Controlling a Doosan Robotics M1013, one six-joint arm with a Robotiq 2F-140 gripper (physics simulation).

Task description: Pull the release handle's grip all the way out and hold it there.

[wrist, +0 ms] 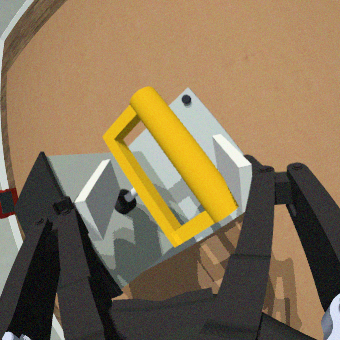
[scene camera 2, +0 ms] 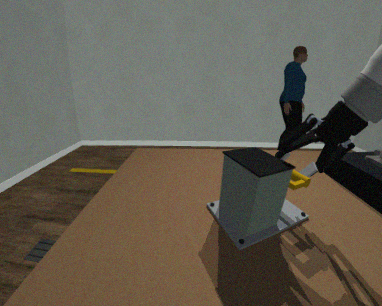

Labels:
my gripper: wrist; scene camera 2
same spot on my gripper: (wrist: 256,188) = (scene camera 2: 318,157)

